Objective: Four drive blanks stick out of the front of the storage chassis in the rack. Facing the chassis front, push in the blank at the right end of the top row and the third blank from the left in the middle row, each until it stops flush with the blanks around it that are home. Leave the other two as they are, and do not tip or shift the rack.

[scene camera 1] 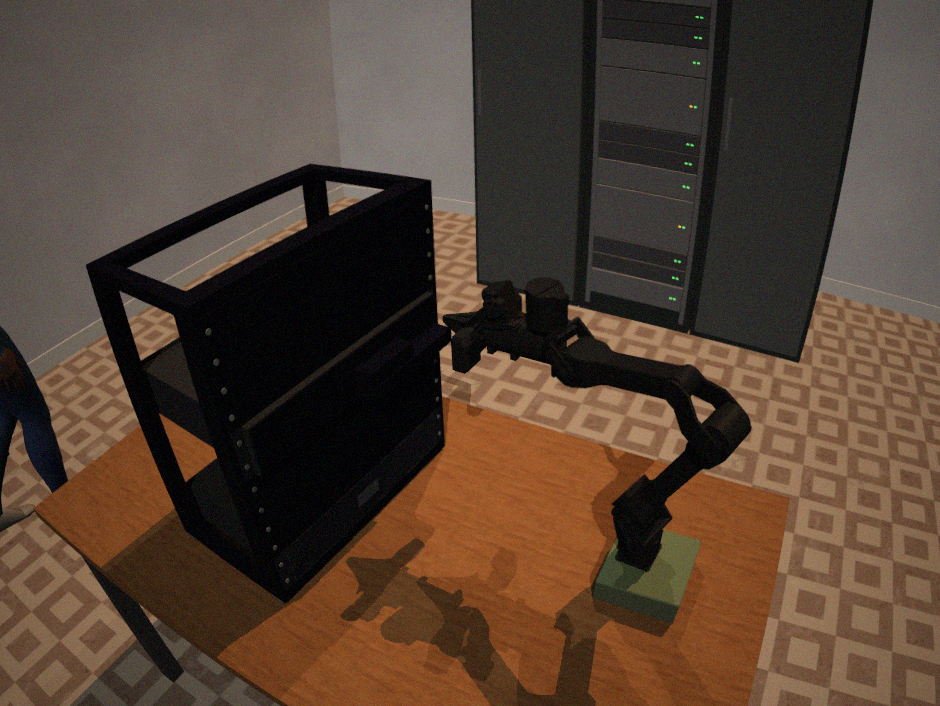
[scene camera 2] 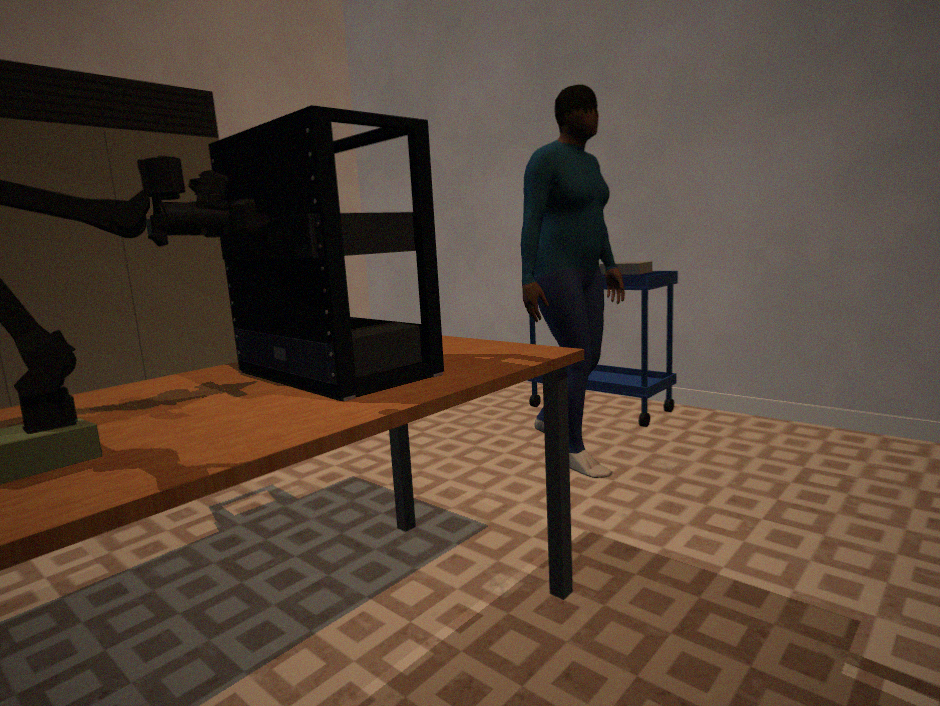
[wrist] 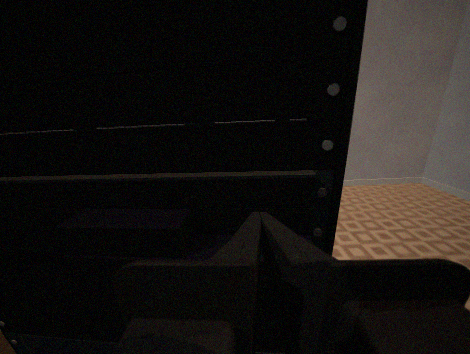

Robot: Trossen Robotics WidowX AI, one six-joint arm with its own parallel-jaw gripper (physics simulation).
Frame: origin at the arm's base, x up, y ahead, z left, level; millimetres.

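Seen in the pictures: gripper, between the fingertips: (scene camera 1: 443, 318) (scene camera 2: 269, 219) (wrist: 258, 219); arm's base, origin of its link: (scene camera 1: 638, 552) (scene camera 2: 49, 426).
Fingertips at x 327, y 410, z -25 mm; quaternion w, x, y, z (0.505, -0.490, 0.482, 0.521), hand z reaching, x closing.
Offsets run from my fingertips to a thing's top centre. Level surfaces: height alone.
The black rack @[dx +207, dy +206, dz +175 mm] (scene camera 1: 208, 395) (scene camera 2: 425, 227) (wrist: 342, 117) stands upright on the table. The storage chassis (scene camera 1: 319, 448) (wrist: 150, 176) has a pale upper edge, and its front is very dark. Two blanks visibly stick out: a right-hand blank @[dx -51, dy +80, dz +6 mm] (scene camera 1: 429, 341) near the chassis's right end, and another blank @[dx -22, dy +80, dz +117 mm] (scene camera 1: 383, 367) (wrist: 125, 219) to its left. Their exact rows and the other blanks are lost in the dark. My gripper (scene camera 1: 446, 319) (wrist: 259, 219) is shut and empty, its tips pointing at the chassis front near the right end, below the pale edge in the wrist view. Contact cannot be told.
The arm stands on a green base block (scene camera 1: 645, 577) (scene camera 2: 53, 449) on the wooden table @[dx -381 mm] (scene camera 1: 516, 486) (scene camera 2: 227, 425). A tall server cabinet (scene camera 1: 528, 151) stands behind. A person (scene camera 2: 569, 189) and a blue cart (scene camera 2: 644, 345) are beyond the table. A lower panel with a pale label is in the rack.
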